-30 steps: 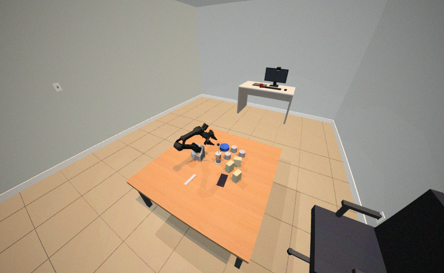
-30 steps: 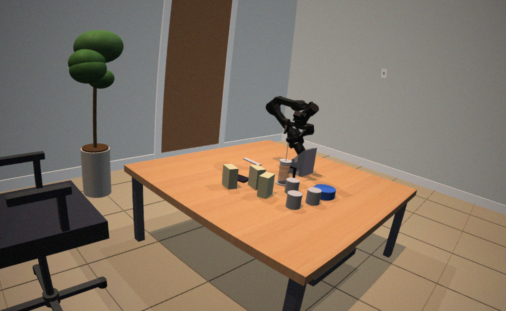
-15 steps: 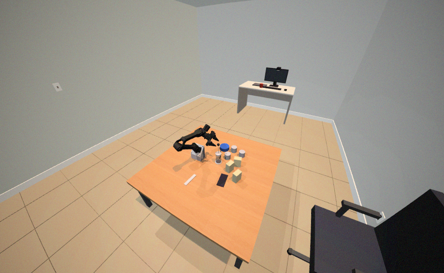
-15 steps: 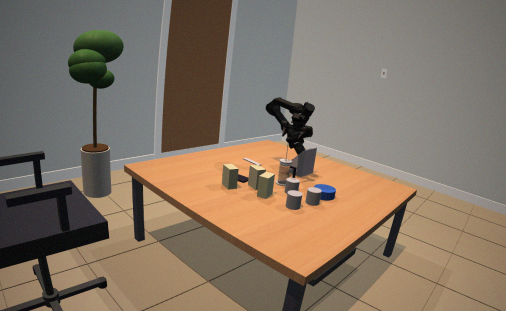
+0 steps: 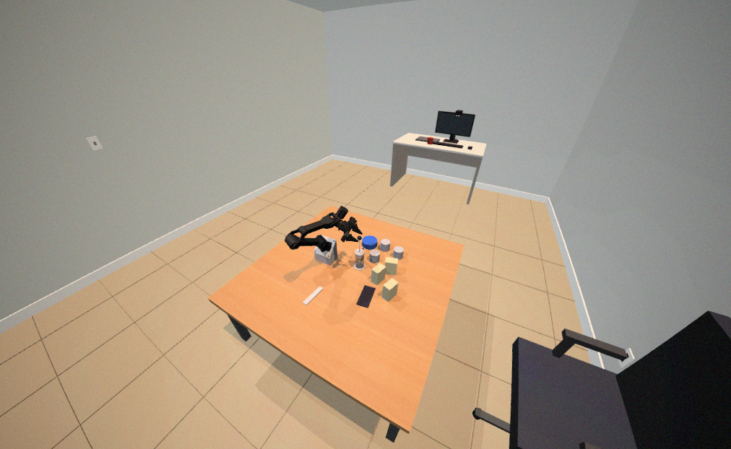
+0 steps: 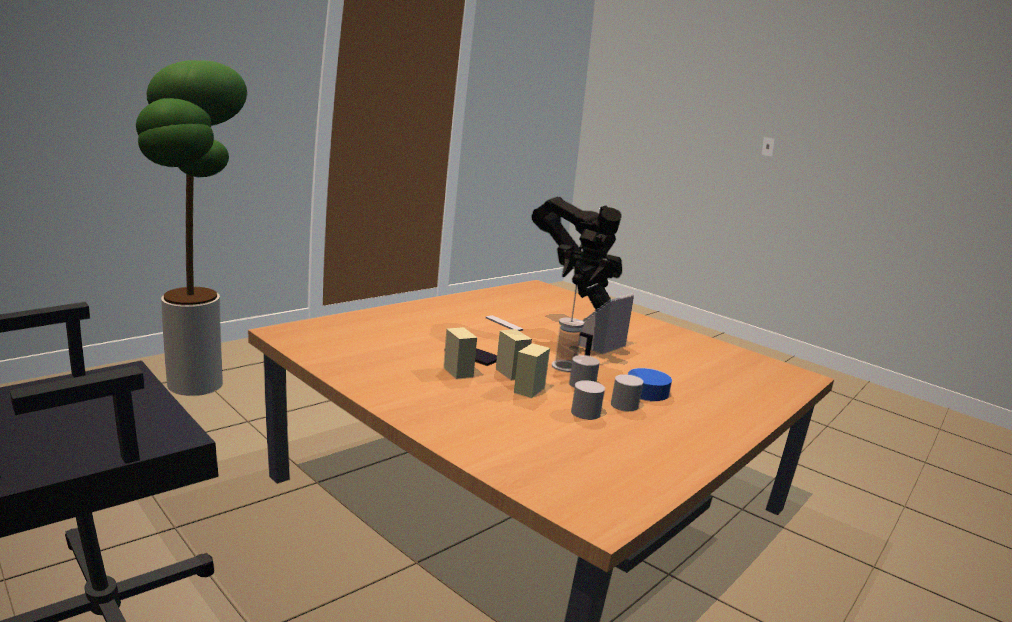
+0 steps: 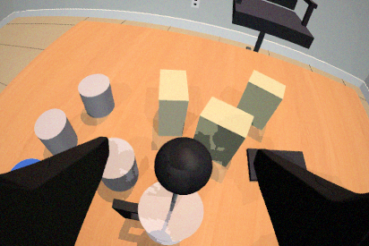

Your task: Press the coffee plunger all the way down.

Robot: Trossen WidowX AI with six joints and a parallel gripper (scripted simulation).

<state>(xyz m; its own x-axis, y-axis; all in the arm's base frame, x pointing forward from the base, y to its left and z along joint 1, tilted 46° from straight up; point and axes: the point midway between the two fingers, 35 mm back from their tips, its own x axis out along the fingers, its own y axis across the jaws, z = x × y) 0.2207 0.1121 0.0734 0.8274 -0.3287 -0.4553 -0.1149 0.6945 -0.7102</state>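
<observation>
Right now my gripper tip is 130 mm above the coffee press, 20 mm to the right of it and 10 mm past it. Also, from my gripper tip: dark flat tablet (250 mm below, 220 mm to the right, 140 mm ahead); blue disc (250 mm to the left, 230 mm below, 30 mm behind).
</observation>
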